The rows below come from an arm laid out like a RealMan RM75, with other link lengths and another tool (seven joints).
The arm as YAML. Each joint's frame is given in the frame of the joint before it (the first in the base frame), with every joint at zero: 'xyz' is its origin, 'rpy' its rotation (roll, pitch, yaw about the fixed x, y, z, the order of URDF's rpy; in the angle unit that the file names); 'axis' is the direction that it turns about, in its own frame. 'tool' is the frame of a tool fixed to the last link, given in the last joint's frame.
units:
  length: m
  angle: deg
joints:
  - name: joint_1
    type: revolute
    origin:
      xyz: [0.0, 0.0, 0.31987]
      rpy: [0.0, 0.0, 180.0]
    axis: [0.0, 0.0, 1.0]
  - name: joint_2
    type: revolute
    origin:
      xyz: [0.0, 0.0, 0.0]
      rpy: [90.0, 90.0, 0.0]
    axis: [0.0, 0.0, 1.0]
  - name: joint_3
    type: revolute
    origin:
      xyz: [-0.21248, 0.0, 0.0]
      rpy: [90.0, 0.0, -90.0]
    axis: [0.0, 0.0, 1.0]
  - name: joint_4
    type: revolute
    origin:
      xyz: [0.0, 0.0, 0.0]
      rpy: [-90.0, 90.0, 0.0]
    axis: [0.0, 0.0, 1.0]
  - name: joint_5
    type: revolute
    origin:
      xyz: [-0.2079, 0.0, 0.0]
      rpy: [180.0, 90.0, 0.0]
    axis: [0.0, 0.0, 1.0]
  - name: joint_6
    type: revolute
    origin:
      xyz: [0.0, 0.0, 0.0]
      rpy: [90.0, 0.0, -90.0]
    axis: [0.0, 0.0, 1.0]
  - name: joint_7
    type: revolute
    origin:
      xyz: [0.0, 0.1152, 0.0]
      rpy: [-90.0, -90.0, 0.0]
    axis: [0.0, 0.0, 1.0]
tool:
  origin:
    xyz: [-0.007, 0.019, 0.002]
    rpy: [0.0, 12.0, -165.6]
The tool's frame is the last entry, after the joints.
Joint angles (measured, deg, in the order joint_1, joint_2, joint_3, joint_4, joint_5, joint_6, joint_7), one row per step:
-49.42 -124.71 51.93 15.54 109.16 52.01 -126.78
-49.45 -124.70 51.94 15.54 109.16 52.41 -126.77
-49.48 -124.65 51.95 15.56 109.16 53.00 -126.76
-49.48 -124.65 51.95 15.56 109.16 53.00 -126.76
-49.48 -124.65 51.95 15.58 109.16 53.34 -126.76
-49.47 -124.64 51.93 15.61 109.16 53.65 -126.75
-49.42 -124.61 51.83 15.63 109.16 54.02 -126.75
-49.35 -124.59 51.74 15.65 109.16 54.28 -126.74
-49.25 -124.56 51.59 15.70 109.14 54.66 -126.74
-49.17 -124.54 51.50 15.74 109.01 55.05 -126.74
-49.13 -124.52 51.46 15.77 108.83 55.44 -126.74
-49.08 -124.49 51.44 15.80 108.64 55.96 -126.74
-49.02 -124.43 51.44 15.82 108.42 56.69 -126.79
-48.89 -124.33 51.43 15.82 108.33 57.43 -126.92
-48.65 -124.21 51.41 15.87 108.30 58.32 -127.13
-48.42 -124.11 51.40 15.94 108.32 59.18 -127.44
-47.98 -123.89 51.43 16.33 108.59 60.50 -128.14
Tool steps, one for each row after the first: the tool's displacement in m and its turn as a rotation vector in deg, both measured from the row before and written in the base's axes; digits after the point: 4 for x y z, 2 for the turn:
0.0007 -0.0005 -0.0001 -0.28 -0.21 -0.20
0.0008 -0.0005 0.0002 -0.38 -0.29 -0.29
0.0000 0.0000 0.0000 0.00 0.00 0.00
0.0005 -0.0005 0.0000 -0.23 -0.19 -0.15
0.0004 -0.0003 0.0001 -0.18 -0.18 -0.13
0.0002 -0.0004 0.0003 -0.18 -0.25 -0.05
-0.0001 -0.0004 0.0002 -0.11 -0.19 0.00
0.0000 -0.0004 0.0004 -0.12 -0.30 0.01
0.0003 -0.0004 0.0003 -0.13 -0.37 0.00
0.0005 -0.0003 0.0003 -0.14 -0.38 -0.04
0.0006 -0.0005 0.0003 -0.23 -0.44 -0.09
0.0008 -0.0008 0.0004 -0.38 -0.57 -0.12
0.0001 -0.0011 0.0006 -0.44 -0.48 -0.02
-0.0004 -0.0015 0.0008 -0.53 -0.54 0.05
-0.0003 -0.0015 0.0008 -0.56 -0.52 0.11
-0.0010 -0.0017 0.0022 -0.79 -0.57 0.15

